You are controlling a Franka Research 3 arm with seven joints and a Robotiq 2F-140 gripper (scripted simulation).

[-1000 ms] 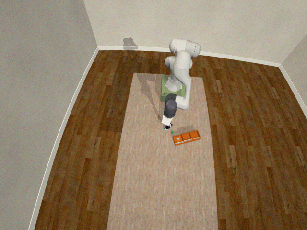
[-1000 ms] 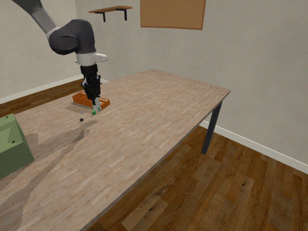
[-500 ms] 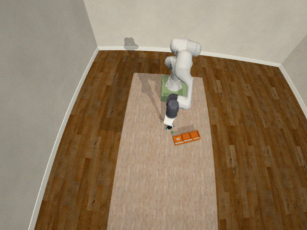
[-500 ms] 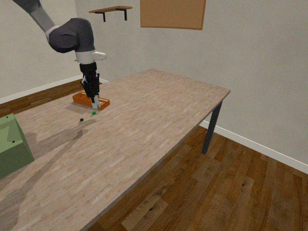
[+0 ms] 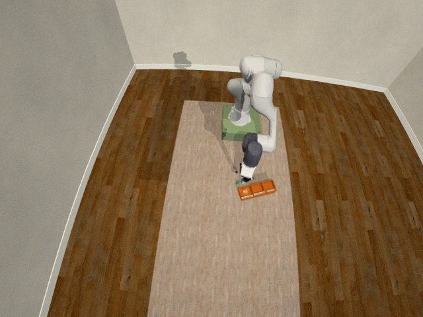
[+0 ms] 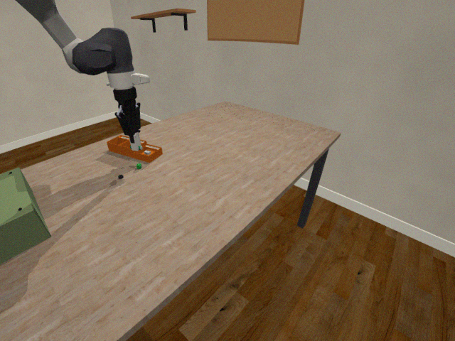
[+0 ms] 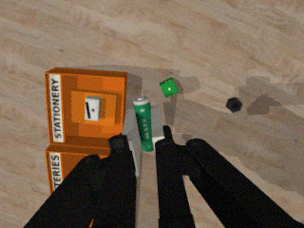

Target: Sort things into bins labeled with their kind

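Right now my hand is 20 mm short of the labelled bins, 110 mm to the right of it and 80 mm above it. The rest, counted from my hand: white piece: 50 mm ahead, 30 mm to the left, 80 mm below; then small green cube: 20 mm behind, 30 mm to the right, 90 mm below; then green battery: 30 mm below.
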